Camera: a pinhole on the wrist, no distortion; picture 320 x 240 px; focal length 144.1 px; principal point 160.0 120.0 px. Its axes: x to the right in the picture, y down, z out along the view. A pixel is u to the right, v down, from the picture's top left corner.
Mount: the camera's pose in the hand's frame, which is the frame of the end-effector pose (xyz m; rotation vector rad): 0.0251 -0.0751 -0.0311 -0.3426 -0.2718 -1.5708
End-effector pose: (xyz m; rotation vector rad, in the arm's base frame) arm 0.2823 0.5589 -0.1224 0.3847 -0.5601 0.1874
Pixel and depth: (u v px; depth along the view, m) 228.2 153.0 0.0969
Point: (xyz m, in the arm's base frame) 0.3114 0.4579 -0.0605
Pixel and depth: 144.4 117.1 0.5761
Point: 0.0322 0.5528 0.3339
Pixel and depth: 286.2 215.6 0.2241
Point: 0.3646 0.3121 0.1147
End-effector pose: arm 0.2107 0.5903 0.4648 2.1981 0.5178 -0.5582
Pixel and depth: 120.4 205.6 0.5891
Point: 0.5986 0.1495 0.1589
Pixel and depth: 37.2 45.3 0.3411
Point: 0.2373 0.2286 0.6266
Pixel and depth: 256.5 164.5 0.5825
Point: 0.1382 0.2592 -0.1723
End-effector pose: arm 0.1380 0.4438 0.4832 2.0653 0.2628 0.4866
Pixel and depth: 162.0 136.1 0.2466
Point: 0.2826 0.3085 0.4207
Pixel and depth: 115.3 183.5 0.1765
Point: 0.2858 0.3817 0.4945
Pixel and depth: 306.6 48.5 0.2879
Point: 0.1992 0.2512 0.0977
